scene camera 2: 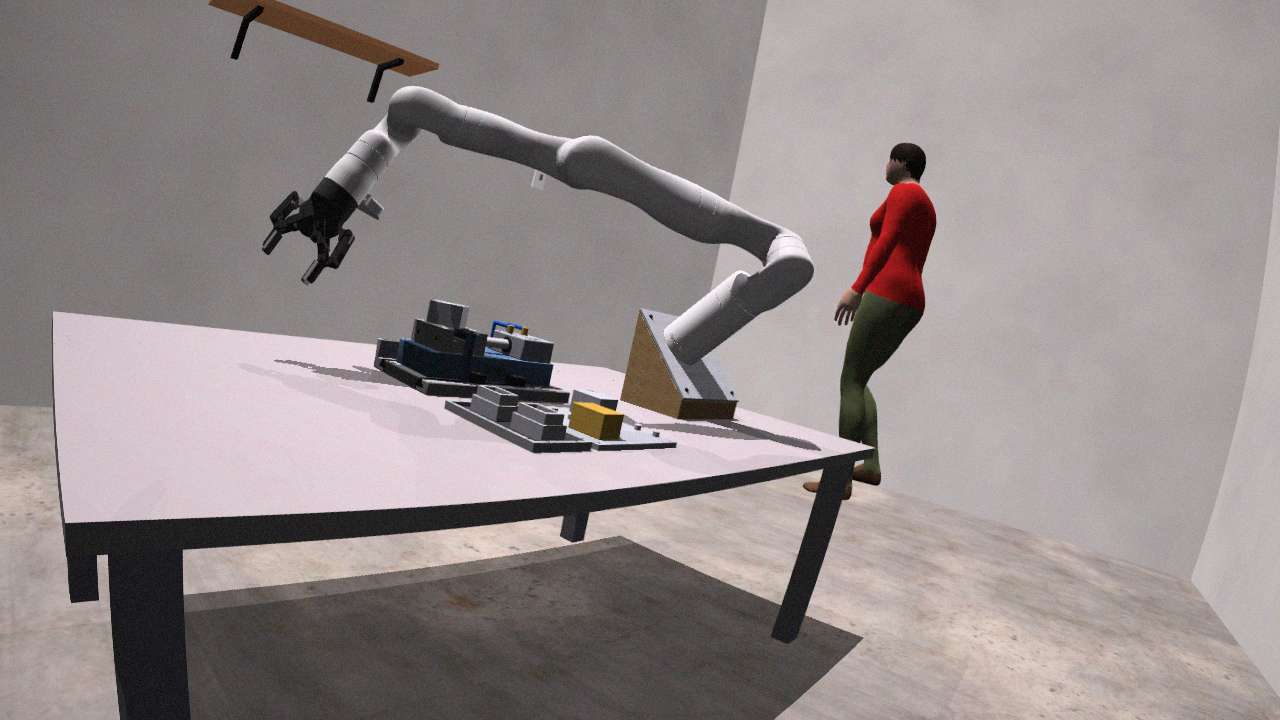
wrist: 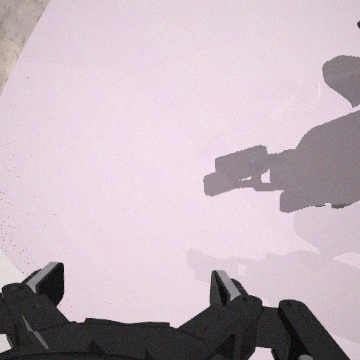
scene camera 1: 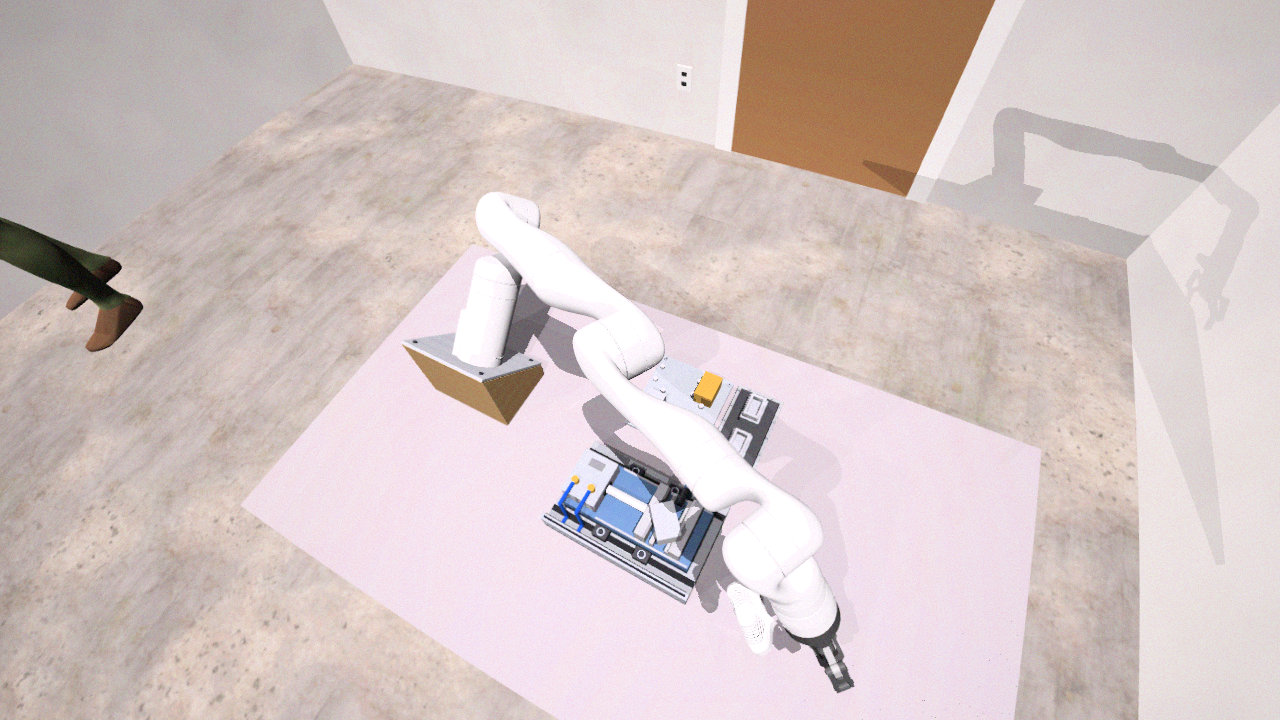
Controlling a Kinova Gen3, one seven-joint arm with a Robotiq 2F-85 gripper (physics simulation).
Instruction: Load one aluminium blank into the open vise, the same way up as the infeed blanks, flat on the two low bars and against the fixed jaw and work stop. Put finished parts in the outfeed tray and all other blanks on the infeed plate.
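Frame: origin at the arm's base, x ahead, y left, z up, level; millimetres.
Seen in the pictures: gripper, fingertip midpoint: [scene camera 2: 284, 267] [wrist: 136, 282] [scene camera 1: 827, 646]; arm's base, link origin: [scene camera 2: 679, 345] [scene camera 1: 479, 358].
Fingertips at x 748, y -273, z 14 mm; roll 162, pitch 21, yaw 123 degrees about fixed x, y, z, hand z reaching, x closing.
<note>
Offsets run from my fingertips to a thing's top centre. "spot": to the spot under its first point. Level surfaces: height alone.
The open vise @[dy +116, dx -347, dz -44 mm] [scene camera 1: 626, 513] [scene camera 2: 431, 361] has a blue body and grey jaws. A grey aluminium blank @[dy +97, dx -282, dz -12 mm] [scene camera 1: 664, 519] [scene camera 2: 447, 314] sits high on its jaw end, turned askew to the jaws; what bears it underneath is unclear. The infeed plate @[dy +379, dx -350, dz -135 mm] [scene camera 1: 677, 368] [scene camera 2: 633, 440] holds an orange block @[dy +419, dx -301, dz -100 mm] [scene camera 1: 708, 387] [scene camera 2: 596, 420] and a grey block @[dy +340, dx -400, dz -100 mm] [scene camera 2: 592, 398], which the arm hides in scene camera 1. The dark outfeed tray [scene camera 1: 762, 429] [scene camera 2: 483, 427] holds two stepped grey parts @[spot: dy +409, dx -197, dz -116 mm] [scene camera 1: 754, 407] [scene camera 2: 537, 420]. My gripper [scene camera 1: 844, 687] [scene camera 2: 288, 261] [wrist: 136, 282] is open and empty, high above the table, away from the vise.
The arm [scene camera 1: 698, 452] [scene camera 2: 644, 183] stretches above the plate, tray and vise from its wedge base [scene camera 1: 465, 386] [scene camera 2: 657, 376]. Blue hoses [scene camera 1: 581, 508] stand at one end of the vise. A person [scene camera 2: 899, 241] stands behind the table @[dz -144 mm] [scene camera 2: 268, 465]. A shelf [scene camera 2: 331, 35] hangs on the wall.
</note>
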